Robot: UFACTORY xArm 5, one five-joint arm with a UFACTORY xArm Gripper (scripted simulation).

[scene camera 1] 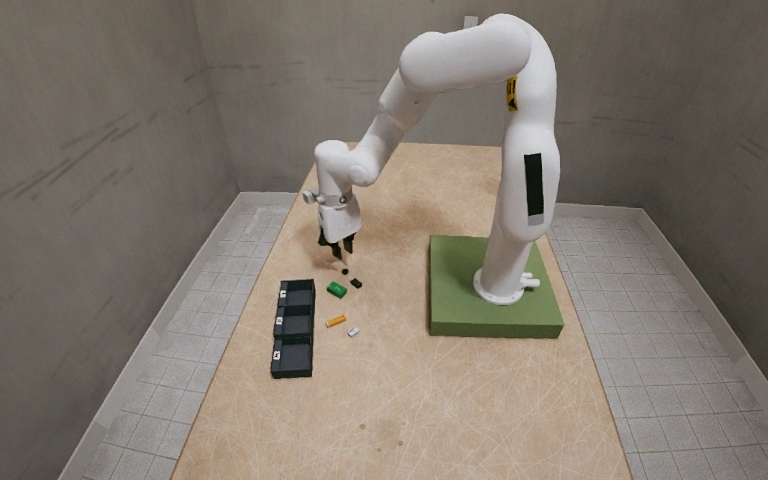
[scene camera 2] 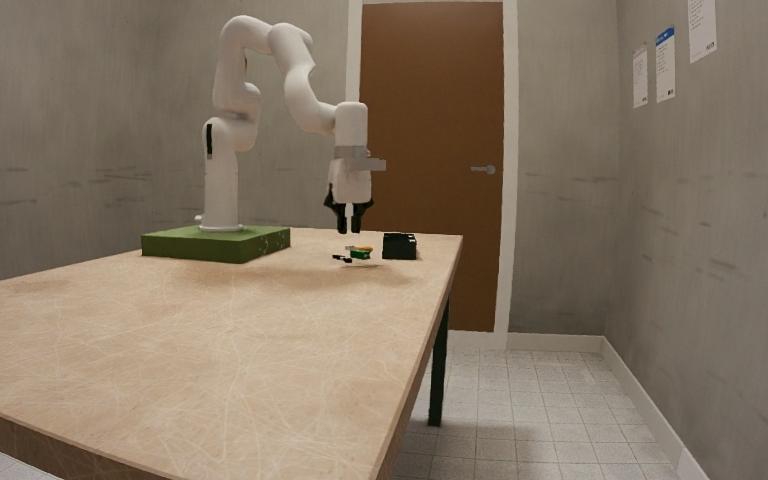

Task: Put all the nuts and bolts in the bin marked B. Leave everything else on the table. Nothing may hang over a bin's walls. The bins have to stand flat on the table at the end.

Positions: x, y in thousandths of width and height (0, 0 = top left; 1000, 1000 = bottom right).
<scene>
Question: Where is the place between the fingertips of my gripper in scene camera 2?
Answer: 454, 486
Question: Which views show the bin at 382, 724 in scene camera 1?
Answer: Scene camera 1 and scene camera 2: all of them.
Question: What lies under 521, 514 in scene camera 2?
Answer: A bin.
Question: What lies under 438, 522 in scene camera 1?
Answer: My gripper.
</scene>
